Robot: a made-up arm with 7 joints. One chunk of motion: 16 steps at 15 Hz.
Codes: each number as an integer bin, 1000 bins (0 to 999) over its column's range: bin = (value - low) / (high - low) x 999, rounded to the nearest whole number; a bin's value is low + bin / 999 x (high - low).
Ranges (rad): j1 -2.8..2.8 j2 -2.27..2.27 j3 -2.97..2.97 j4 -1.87..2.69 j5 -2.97..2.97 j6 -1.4..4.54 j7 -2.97..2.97
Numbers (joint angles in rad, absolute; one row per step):
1: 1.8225 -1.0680 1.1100 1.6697 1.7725 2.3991 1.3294
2: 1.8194 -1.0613 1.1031 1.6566 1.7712 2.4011 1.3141
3: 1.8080 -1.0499 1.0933 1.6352 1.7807 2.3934 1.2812
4: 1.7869 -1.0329 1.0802 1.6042 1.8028 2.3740 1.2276
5: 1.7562 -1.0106 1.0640 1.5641 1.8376 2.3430 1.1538
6: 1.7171 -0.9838 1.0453 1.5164 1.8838 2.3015 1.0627
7: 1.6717 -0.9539 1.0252 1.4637 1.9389 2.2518 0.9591
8: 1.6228 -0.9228 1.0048 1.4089 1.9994 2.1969 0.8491
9: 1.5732 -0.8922 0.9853 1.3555 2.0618 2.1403 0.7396
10: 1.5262 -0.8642 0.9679 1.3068 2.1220 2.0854 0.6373
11: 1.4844 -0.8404 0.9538 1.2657 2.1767 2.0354 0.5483
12: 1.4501 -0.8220 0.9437 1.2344 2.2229 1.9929 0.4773
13: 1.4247 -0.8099 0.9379 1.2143 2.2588 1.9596 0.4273
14: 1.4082 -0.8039 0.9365 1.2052 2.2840 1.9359 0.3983
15: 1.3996 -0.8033 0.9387 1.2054 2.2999 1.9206 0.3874
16: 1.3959 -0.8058 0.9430 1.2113 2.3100 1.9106 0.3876
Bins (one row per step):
1: 825 264 686 775 798 639 723
2: 824 266 685 773 797 639 721
3: 822 268 683 768 799 638 715
4: 818 272 681 761 803 635 706
5: 813 277 678 752 809 630 694
6: 806 283 675 742 816 623 678
7: 798 290 672 730 826 614 661
8: 789 296 668 718 836 605 642
9: 780 303 665 707 846 595 624
10: 772 309 662 696 856 586 607
11: 764 315 660 687 866 578 592
12: 758 319 658 680 873 571 580
13: 754 321 657 676 879 565 571
14: 751 323 657 674 884 561 566
15: 749 323 657 674 886 558 565
16: 749 322 658 675 888 557 565

